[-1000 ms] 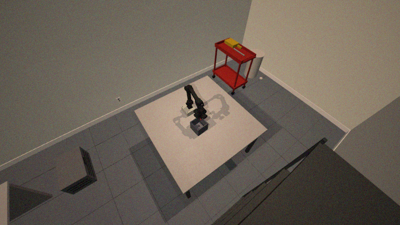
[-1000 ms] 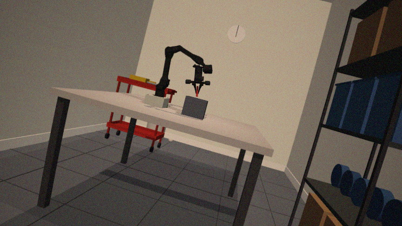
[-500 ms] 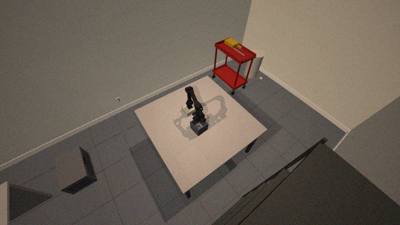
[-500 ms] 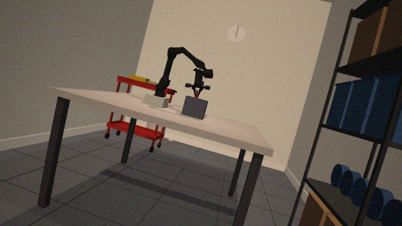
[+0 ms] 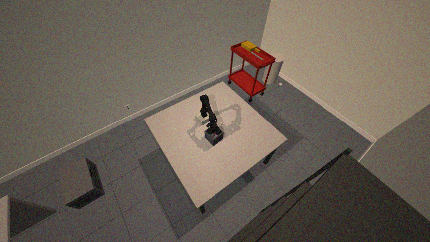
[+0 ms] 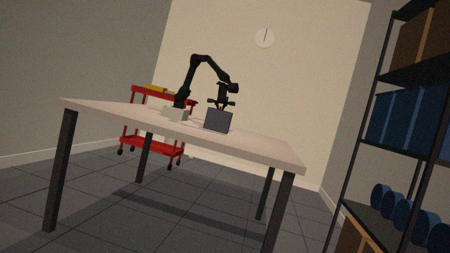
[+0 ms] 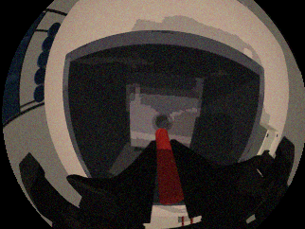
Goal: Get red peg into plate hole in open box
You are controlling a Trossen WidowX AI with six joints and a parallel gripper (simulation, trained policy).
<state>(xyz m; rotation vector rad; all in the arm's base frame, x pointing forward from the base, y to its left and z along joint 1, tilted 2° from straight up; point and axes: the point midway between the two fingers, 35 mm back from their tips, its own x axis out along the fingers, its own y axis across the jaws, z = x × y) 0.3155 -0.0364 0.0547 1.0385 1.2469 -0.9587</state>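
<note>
The grey plate is 6 cm below my gripper tip. The rest, counted from my gripper tip: red peg: 2 cm above.
</note>
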